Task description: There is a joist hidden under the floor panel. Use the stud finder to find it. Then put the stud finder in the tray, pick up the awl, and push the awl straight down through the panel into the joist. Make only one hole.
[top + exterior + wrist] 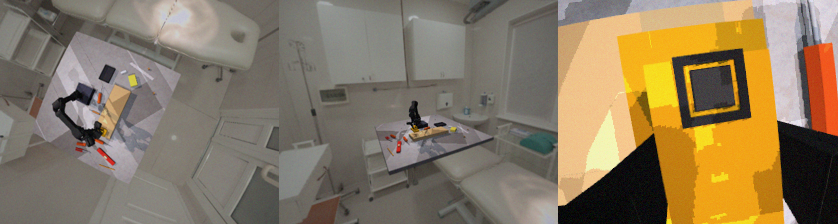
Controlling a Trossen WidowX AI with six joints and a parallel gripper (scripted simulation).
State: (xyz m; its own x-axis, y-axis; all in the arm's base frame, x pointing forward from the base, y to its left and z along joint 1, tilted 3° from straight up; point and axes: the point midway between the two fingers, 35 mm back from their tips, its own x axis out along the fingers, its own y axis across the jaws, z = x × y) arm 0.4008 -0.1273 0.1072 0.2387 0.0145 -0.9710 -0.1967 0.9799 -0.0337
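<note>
The black tray lies 32 cm behind my gripper tip, 48 cm to the left of it and 11 cm below it. The rest, counted from my gripper tip: awl: 21 cm behind, 8 cm to the left, 12 cm below; then red level: 17 cm ahead, 23 cm to the right, 11 cm below; then yellow stud finder: 1 cm ahead, 2 cm above.
</note>
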